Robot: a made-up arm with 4 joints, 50 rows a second.
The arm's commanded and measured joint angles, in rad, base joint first. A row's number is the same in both.
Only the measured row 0 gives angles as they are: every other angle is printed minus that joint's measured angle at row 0.
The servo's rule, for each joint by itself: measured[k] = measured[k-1] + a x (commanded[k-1-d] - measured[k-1]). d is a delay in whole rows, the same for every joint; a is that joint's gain. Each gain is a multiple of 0.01, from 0.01 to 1. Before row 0 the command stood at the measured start. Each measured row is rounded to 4 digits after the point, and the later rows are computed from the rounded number. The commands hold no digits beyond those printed.
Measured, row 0:
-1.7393 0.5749 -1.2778 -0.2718
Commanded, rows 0 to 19:
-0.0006 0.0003 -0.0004 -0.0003
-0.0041 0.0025 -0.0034 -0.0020
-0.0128 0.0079 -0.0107 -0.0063
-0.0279 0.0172 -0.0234 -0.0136
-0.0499 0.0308 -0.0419 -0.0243
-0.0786 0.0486 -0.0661 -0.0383
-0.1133 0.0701 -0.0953 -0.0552
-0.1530 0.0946 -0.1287 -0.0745
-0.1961 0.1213 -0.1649 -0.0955
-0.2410 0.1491 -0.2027 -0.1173
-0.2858 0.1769 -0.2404 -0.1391
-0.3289 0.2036 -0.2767 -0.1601
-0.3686 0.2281 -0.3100 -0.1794
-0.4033 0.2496 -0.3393 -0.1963
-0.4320 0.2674 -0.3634 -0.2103
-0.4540 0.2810 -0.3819 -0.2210
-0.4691 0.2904 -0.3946 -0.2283
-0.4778 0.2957 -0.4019 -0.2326
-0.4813 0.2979 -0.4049 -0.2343
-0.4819 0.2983 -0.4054 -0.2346
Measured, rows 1 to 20:
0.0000 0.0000 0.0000 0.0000
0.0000 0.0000 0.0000 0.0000
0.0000 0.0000 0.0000 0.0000
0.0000 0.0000 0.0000 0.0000
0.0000 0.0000 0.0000 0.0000
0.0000 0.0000 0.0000 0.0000
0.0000 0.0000 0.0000 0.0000
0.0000 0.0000 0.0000 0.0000
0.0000 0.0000 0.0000 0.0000
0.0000 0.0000 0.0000 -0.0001
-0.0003 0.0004 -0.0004 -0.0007
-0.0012 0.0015 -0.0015 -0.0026
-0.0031 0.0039 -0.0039 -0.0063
-0.0064 0.0079 -0.0081 -0.0124
-0.0115 0.0140 -0.0145 -0.0212
-0.0186 0.0224 -0.0234 -0.0328
-0.0280 0.0332 -0.0350 -0.0470
-0.0398 0.0464 -0.0493 -0.0635
-0.0539 0.0618 -0.0662 -0.0818
-0.0701 0.0791 -0.0854 -0.1013
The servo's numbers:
d 9
a 0.07 0.15 0.11 0.34

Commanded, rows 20 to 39:
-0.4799 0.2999 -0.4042 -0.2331
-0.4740 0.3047 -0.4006 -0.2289
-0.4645 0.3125 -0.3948 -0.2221
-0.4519 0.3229 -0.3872 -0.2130
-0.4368 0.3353 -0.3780 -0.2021
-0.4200 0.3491 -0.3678 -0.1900
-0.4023 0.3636 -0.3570 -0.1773
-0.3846 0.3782 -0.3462 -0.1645
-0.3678 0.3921 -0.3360 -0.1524
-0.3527 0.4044 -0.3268 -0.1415
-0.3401 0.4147 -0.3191 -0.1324
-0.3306 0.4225 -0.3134 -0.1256
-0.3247 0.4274 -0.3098 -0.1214
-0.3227 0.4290 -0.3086 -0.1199
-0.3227 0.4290 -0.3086 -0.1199
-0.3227 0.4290 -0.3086 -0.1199
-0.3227 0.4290 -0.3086 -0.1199
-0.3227 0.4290 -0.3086 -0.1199
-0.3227 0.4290 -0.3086 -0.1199
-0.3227 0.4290 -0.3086 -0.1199
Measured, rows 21 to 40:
-0.0882 0.0978 -0.1064 -0.1213
-0.1078 0.1173 -0.1288 -0.1411
-0.1285 0.1371 -0.1520 -0.1599
-0.1497 0.1566 -0.1753 -0.1770
-0.1710 0.1753 -0.1980 -0.1920
-0.1919 0.1926 -0.2196 -0.2043
-0.2119 0.2081 -0.2397 -0.2139
-0.2308 0.2216 -0.2579 -0.2208
-0.2484 0.2331 -0.2741 -0.2255
-0.2646 0.2431 -0.2884 -0.2281
-0.2793 0.2523 -0.3007 -0.2284
-0.2923 0.2613 -0.3111 -0.2263
-0.3035 0.2705 -0.3195 -0.2218
-0.3128 0.2802 -0.3259 -0.2151
-0.3203 0.2905 -0.3305 -0.2066
-0.3260 0.3015 -0.3334 -0.1966
-0.3301 0.3130 -0.3348 -0.1857
-0.3327 0.3249 -0.3349 -0.1744
-0.3341 0.3368 -0.3340 -0.1632
-0.3345 0.3485 -0.3324 -0.1527

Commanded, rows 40 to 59:
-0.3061 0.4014 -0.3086 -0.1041
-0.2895 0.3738 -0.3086 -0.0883
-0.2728 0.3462 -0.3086 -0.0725
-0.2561 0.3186 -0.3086 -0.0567
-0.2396 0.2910 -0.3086 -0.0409
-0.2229 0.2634 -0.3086 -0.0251
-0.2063 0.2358 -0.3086 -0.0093
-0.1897 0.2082 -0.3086 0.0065
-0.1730 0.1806 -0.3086 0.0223
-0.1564 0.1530 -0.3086 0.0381
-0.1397 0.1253 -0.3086 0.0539
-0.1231 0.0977 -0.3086 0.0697
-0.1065 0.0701 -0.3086 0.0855
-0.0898 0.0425 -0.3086 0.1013
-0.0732 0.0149 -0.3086 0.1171
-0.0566 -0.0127 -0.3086 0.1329
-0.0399 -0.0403 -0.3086 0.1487
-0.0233 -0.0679 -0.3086 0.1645
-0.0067 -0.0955 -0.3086 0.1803
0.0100 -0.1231 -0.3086 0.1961
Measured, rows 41 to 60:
-0.3342 0.3596 -0.3303 -0.1435
-0.3335 0.3698 -0.3280 -0.1360
-0.3327 0.3787 -0.3259 -0.1305
-0.3320 0.3862 -0.3240 -0.1269
-0.3313 0.3926 -0.3223 -0.1245
-0.3307 0.3981 -0.3208 -0.1229
-0.3301 0.4027 -0.3195 -0.1219
-0.3296 0.4066 -0.3183 -0.1212
-0.3291 0.4100 -0.3172 -0.1208
-0.3275 0.4087 -0.3163 -0.1151
-0.3248 0.4035 -0.3155 -0.1060
-0.3212 0.3949 -0.3147 -0.0946
-0.3166 0.3835 -0.3140 -0.0817
-0.3112 0.3696 -0.3134 -0.0678
-0.3050 0.3537 -0.3129 -0.0533
-0.2981 0.3360 -0.3124 -0.0383
-0.2905 0.3168 -0.3120 -0.0231
-0.2823 0.2964 -0.3116 -0.0077
-0.2735 0.2749 -0.3113 0.0079
-0.2641 0.2525 -0.3110 0.0235

